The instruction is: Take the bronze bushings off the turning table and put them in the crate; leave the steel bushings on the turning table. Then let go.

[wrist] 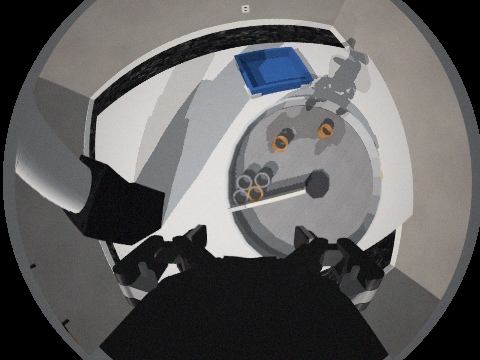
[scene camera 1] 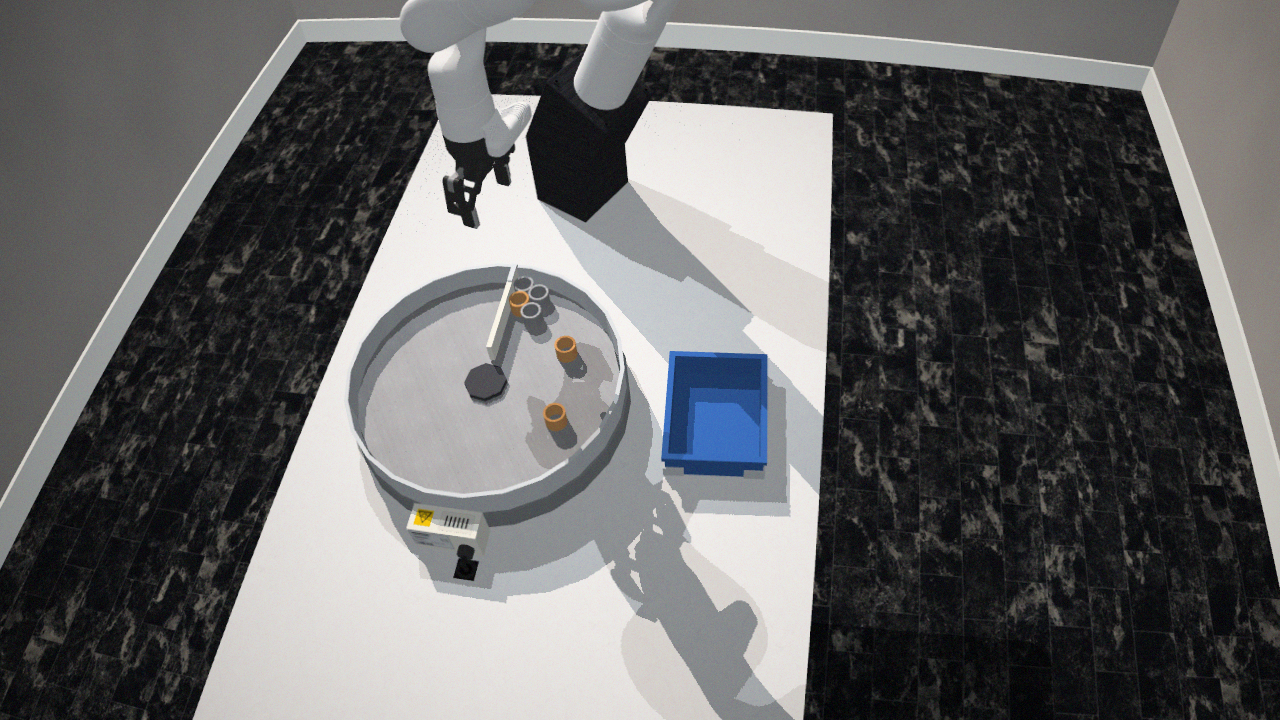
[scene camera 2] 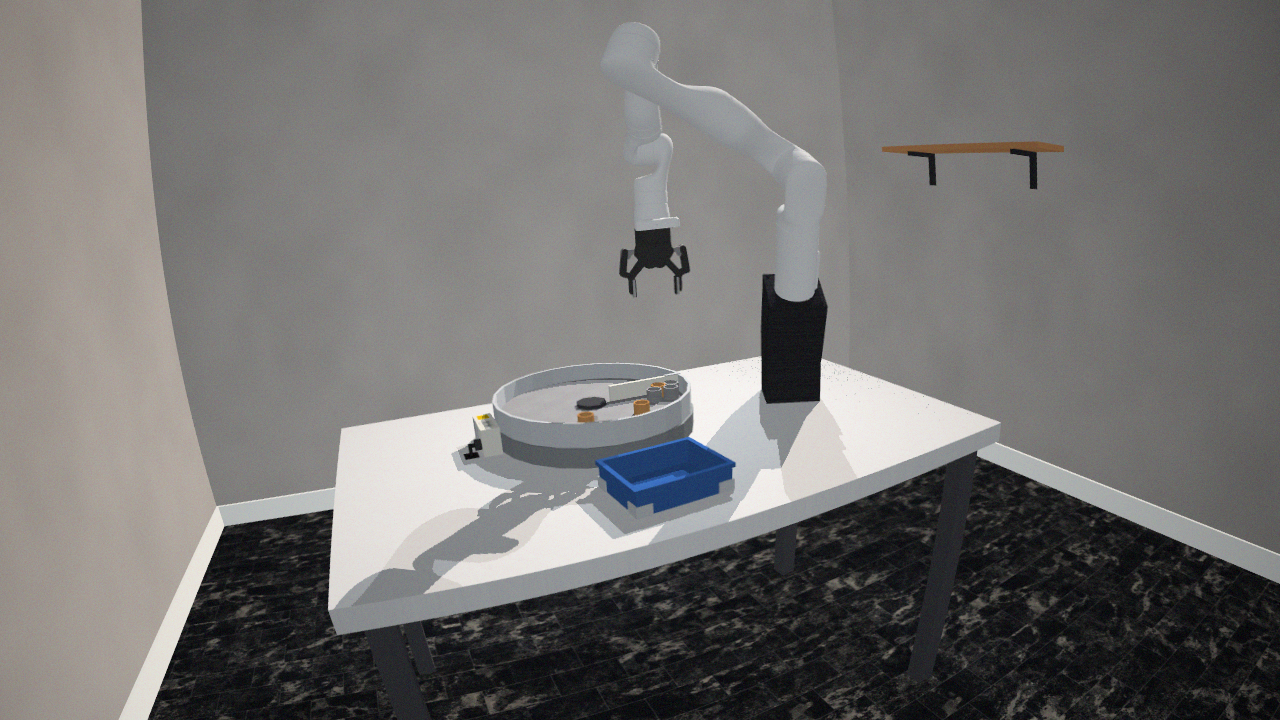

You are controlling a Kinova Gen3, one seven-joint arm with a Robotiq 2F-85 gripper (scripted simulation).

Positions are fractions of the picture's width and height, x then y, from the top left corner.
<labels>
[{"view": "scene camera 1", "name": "blue crate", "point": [0.56, 0.57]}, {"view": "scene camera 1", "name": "grey turning table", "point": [0.34, 0.57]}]
</labels>
